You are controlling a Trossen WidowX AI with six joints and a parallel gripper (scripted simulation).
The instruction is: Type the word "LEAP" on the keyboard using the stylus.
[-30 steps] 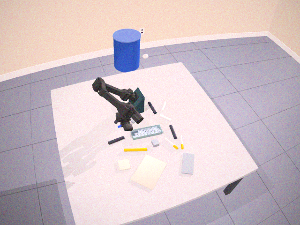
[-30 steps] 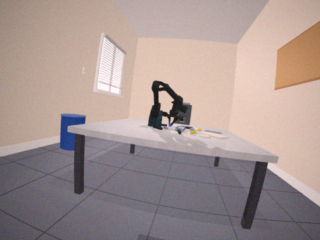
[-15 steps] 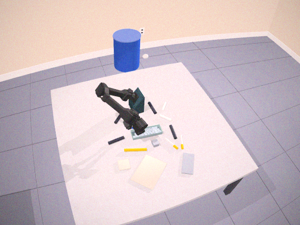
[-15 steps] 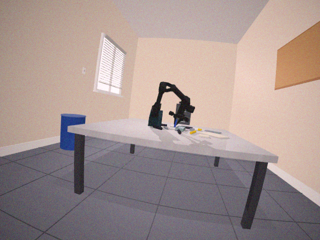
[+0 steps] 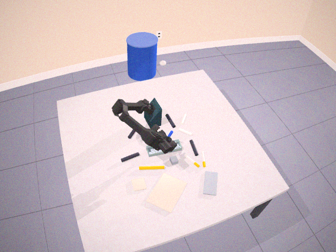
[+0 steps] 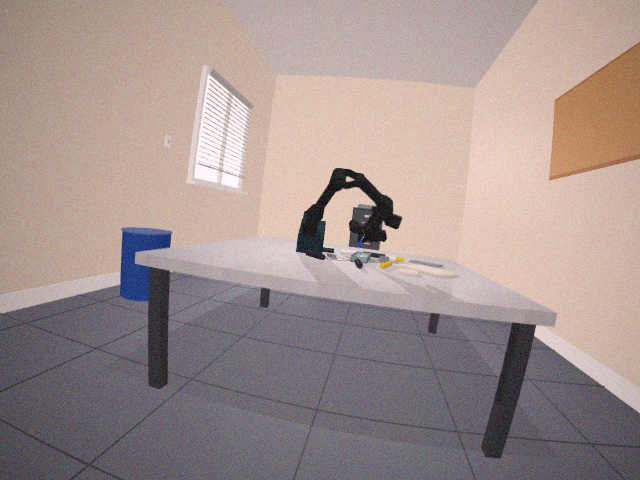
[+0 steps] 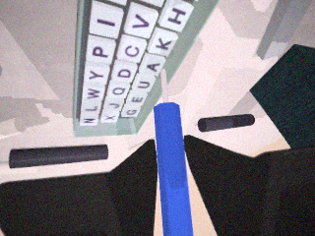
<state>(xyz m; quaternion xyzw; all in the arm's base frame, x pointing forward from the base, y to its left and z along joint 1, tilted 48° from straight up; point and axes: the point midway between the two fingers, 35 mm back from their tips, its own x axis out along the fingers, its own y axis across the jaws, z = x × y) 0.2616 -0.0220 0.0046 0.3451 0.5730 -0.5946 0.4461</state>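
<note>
My gripper tip is 13 cm short of the grey cube, 7 cm above it and 2 cm to the left of it. Round my gripper tip: blue stylus: 1 cm below; then grey slab: 36 cm ahead, 11 cm to the left, 8 cm below.
</note>
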